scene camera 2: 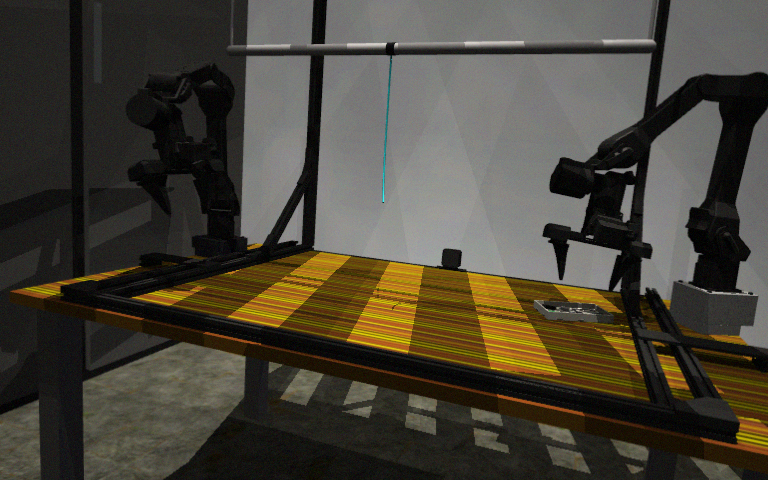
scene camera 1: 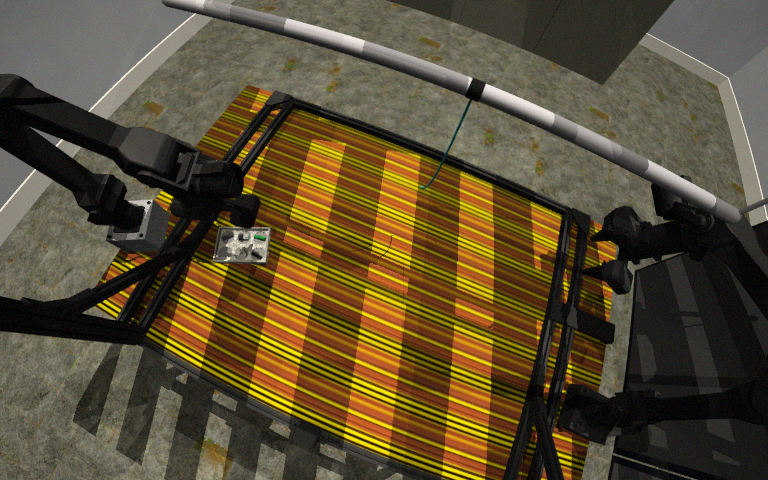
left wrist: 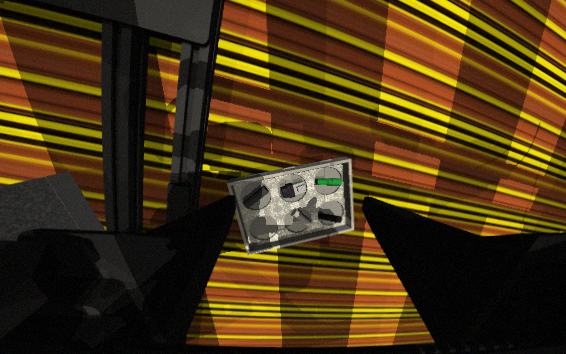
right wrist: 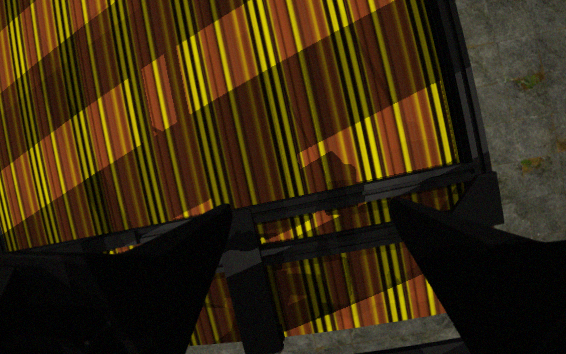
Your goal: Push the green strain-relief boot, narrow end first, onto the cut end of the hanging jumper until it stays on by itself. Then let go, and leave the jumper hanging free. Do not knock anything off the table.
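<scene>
My left gripper [scene camera 2: 585, 285] is open and holds nothing, and you can also find my left gripper [scene camera 1: 234, 221] in scene camera 1 and my left gripper [left wrist: 299, 202] in its wrist view. My right gripper [scene camera 2: 189, 212] is open too, and my right gripper holds nothing. Scene camera 1 has my right gripper [scene camera 1: 586, 255] as well, and the right wrist view has my right gripper [right wrist: 309, 208]. Then there's a grey parts tray [scene camera 2: 587, 309], and the left wrist view also shows the grey parts tray [left wrist: 268, 224].
</scene>
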